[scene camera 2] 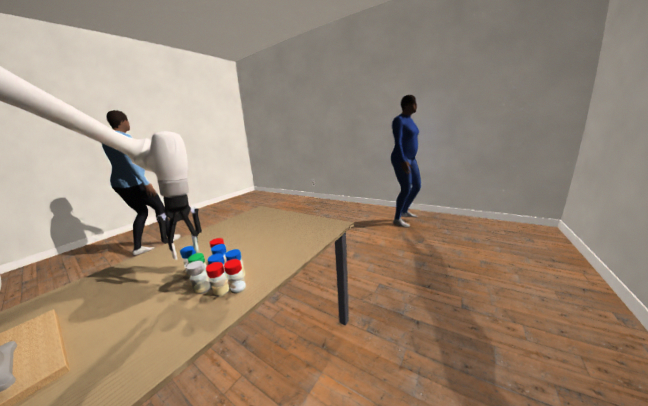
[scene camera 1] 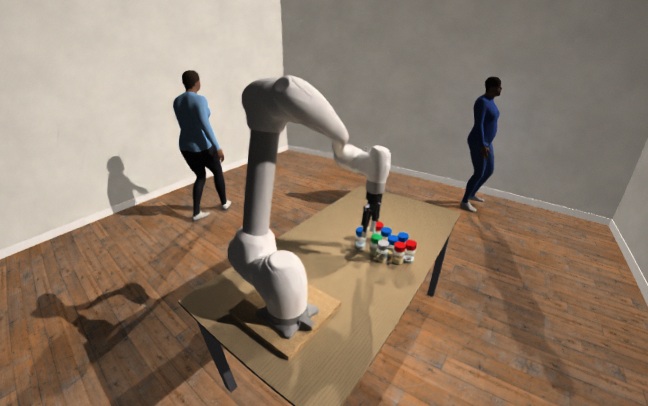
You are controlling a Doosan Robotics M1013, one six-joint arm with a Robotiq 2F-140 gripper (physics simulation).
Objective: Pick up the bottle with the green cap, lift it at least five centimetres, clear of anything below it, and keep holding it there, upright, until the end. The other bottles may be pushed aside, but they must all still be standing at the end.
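Places are measured from the arm's base along level axes (x ahead, y left, z up), in millimetres.
Where they show: gripper, fingertip midpoint: [scene camera 2: 186, 254] [scene camera 1: 368, 234]; arm's base, origin of the base link: [scene camera 1: 287, 313].
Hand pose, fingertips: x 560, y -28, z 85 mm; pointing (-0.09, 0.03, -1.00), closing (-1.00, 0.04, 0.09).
Each offset is from my fingertips to the top centre of the thing. Level surfaces: height alone.
The bottle with the green cap @(dy -40, dx +16, dz -6 mm) [scene camera 1: 376, 238] [scene camera 2: 196, 258] stands upright on the table in a tight group of bottles, its body partly hidden in both views. My gripper [scene camera 1: 370, 229] [scene camera 2: 185, 253] points down, partly open and empty, with its fingertips near cap height close to the green cap and the left blue-capped bottle @(dy +56, dx +27, dz -6 mm) [scene camera 1: 360, 238] [scene camera 2: 187, 251]. The exact gap between fingertips and caps cannot be told. A grey-capped bottle @(dy -92, dx -12, dz -6 mm) [scene camera 1: 383, 244] [scene camera 2: 195, 268] stands in front of the green-capped one.
Red-capped bottles @(dy -167, dx +20, dz -6 mm) [scene camera 1: 400, 247] [scene camera 2: 215, 270] and blue-capped bottles @(dy -145, dx +107, dz -6 mm) [scene camera 1: 403, 236] [scene camera 2: 233, 256] stand upright behind and to the right. The table @(dz -111 mm) [scene camera 1: 320, 245] [scene camera 2: 280, 235] carries the arm's wooden base plate [scene camera 1: 325, 302] [scene camera 2: 45, 345]. Two people [scene camera 1: 194, 122] [scene camera 2: 406, 140] stand on the floor beyond the table.
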